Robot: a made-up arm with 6 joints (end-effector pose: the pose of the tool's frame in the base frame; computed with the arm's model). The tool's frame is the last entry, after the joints. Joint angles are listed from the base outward.
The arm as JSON. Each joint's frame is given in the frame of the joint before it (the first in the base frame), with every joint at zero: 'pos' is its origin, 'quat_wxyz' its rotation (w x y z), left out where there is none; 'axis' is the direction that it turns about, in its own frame. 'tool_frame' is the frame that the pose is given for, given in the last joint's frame.
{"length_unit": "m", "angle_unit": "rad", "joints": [
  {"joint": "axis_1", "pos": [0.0, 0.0, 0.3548], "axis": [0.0, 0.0, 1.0]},
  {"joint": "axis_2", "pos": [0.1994, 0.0, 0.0], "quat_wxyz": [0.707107, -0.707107, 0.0, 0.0], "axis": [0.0, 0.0, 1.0]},
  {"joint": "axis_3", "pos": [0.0, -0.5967, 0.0], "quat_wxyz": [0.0, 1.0, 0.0, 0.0], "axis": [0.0, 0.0, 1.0]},
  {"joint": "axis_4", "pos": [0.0, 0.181, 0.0], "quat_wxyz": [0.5, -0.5, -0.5, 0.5], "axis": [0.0, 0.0, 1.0]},
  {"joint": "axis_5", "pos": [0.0, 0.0, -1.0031], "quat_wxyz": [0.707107, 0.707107, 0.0, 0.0], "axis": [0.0, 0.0, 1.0]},
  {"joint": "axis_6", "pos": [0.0, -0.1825, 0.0], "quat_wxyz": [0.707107, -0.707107, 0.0, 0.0], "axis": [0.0, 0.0, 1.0]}
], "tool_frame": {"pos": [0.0, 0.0, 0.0], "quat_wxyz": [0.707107, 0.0, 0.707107, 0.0]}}
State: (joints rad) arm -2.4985 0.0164 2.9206 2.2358 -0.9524 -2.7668
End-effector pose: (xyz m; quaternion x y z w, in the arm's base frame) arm 0.6763 0.6530 0.9471 -0.7546 -0.5671 0.3129 0.1057
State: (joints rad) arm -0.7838 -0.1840 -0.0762 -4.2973 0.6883 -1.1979
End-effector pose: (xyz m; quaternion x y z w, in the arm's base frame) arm 0.9341 -0.7814 1.1980 -0.3655 0.1081 -0.0384 0.9237
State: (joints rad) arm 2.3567 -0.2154 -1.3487 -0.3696 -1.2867 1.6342
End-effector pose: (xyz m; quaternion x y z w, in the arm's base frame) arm -0.4229 0.3330 -0.0098 0.6209 -0.1188 -0.6030 0.4866
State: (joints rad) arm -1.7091 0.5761 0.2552 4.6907 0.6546 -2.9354
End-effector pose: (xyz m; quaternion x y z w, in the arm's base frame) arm -0.3403 -1.6388 0.6626 -0.2328 0.7931 -0.4734 0.3046
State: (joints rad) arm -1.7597 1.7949 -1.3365 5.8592 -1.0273 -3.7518
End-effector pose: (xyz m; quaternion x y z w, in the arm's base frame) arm 0.1224 0.2982 0.1724 0.6413 -0.0995 0.5176 0.5576
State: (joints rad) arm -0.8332 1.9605 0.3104 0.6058 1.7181 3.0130
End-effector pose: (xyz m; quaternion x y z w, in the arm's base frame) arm 0.7502 -0.6727 -0.8712 -0.9891 0.1120 -0.0506 0.0814
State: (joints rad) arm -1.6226 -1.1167 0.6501 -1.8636 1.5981 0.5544
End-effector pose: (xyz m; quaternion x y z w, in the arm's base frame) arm -0.1404 0.6653 1.5706 0.1154 -0.9763 -0.1793 0.0363
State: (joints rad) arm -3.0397 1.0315 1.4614 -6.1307 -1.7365 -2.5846
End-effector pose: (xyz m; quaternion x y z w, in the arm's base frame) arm -1.5891 -0.1350 1.0696 -0.1400 0.7453 0.2823 0.5876
